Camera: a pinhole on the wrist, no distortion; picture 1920 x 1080 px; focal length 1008.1 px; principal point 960.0 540.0 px. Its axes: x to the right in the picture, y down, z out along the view. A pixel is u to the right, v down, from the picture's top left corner.
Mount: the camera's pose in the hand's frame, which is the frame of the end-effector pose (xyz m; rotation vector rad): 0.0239 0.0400 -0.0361 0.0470 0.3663 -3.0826
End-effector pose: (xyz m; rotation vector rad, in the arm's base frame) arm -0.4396 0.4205 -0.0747 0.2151 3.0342 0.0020
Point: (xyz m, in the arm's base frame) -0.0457 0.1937 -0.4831
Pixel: 1709 687
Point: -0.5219 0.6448 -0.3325
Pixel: outside the picture
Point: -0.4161 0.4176 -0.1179
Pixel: 1428 743
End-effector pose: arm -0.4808 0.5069 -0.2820 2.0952 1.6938 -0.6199
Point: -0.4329 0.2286 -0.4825
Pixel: 1318 91
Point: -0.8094 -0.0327 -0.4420
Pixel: 1732 745
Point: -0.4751 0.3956 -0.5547
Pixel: 807 352
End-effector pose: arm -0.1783 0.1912 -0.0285 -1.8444 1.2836 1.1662
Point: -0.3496 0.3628 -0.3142
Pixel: 497 132
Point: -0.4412 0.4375 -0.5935
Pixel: 245 91
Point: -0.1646 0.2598 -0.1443
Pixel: 586 838
